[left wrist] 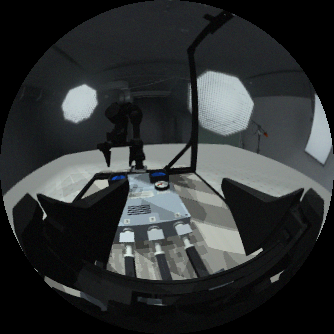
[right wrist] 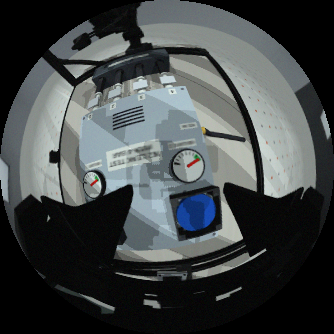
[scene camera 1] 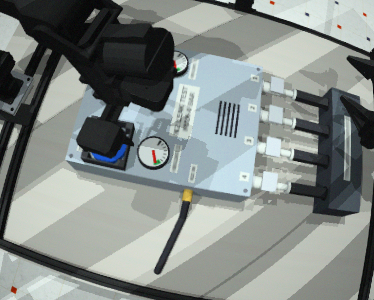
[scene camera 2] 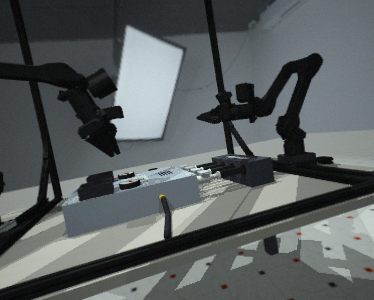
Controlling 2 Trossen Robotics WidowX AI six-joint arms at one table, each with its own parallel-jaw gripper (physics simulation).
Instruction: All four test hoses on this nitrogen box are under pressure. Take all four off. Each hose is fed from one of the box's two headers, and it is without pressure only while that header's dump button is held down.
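Frame: origin at the left arm's base, x ahead, y left, z up, level; metres.
Where they show: left gripper, fingertip midpoint: (left wrist: pixel 176 183) (scene camera 1: pixel 344 75) (scene camera 2: pixel 198 117); right gripper, fingertip midpoint: (left wrist: pixel 118 166) (right wrist: pixel 179 188) (scene camera 1: pixel 143 119) (scene camera 2: pixel 116 155); left arm's base, origin of the base link: (right wrist: pixel 135 45) (scene camera 2: pixel 295 154); right arm's base, origin of the base link: (left wrist: pixel 139 167) (right wrist: pixel 171 279) (scene camera 1: pixel 8 89).
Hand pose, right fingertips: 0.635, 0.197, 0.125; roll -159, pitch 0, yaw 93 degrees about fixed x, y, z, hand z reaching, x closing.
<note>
Each offset is from my right fingertips to the top centre of the thing, as dx, dy, dz. "pt": to the spot under its first point.
The pale blue nitrogen box (scene camera 1: pixel 220 165) (scene camera 2: pixel 135 198) (right wrist: pixel 100 135) has four hoses at its ports, with white connectors 1 {pt -0.194, -0.224, -0.096} (scene camera 1: pixel 277 85), 2 (scene camera 1: pixel 275 114), 3 (scene camera 1: pixel 273 147) and 4 {pt -0.245, -0.023, -0.096} (scene camera 1: pixel 270 181). My right gripper (scene camera 2: pixel 115 154) (right wrist: pixel 179 188) is open above the button end. The near blue dump button {+0.055, +0.042, -0.077} (scene camera 1: pixel 112 154) (right wrist: pixel 196 212) shows beyond its fingers, apart from them; the other is hidden in the right wrist view. Both gauges (right wrist: pixel 188 165) (right wrist: pixel 94 184) have red needles toward green marks. My left gripper (scene camera 1: pixel 346 79) (left wrist: pixel 176 183) is open, raised over the hose end.
A dark block {pt -0.405, -0.032, -0.093} (scene camera 1: pixel 336 206) (scene camera 2: pixel 259 176) holds the hoses' far ends. A black inlet hose {pt -0.119, +0.138, -0.160} (scene camera 1: pixel 172 235) (right wrist: pixel 225 135) with a brass fitting leaves the box's side. Black frame rails (scene camera 2: pixel 210 227) edge the table. My right arm covers part of the box in scene camera 1.
</note>
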